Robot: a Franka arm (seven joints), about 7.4 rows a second.
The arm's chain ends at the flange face. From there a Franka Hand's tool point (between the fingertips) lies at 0.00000 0.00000 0.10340 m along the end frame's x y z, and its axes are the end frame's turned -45 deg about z.
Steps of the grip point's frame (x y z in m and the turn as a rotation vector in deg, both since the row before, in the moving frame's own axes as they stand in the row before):
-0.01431 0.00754 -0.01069 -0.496 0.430 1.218
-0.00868 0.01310 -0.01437 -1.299 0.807 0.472
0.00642 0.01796 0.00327 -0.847 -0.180 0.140
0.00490 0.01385 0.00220 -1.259 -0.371 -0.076
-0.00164 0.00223 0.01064 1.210 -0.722 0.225
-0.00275 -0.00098 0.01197 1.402 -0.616 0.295
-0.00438 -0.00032 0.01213 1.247 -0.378 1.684
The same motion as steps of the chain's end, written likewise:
-0.00597 0.01535 -0.01068 -0.047 0.655 1.218
0.00044 0.01476 -0.01433 -0.348 1.489 0.472
0.01639 0.00685 0.00328 -0.726 0.472 0.140
0.01212 0.00425 0.00223 -1.153 0.628 -0.076
0.00288 0.00336 0.01067 0.345 -1.366 0.225
-0.00007 0.00226 0.01201 0.556 -1.427 0.295
-0.00127 0.00401 0.01216 0.614 -1.149 1.684

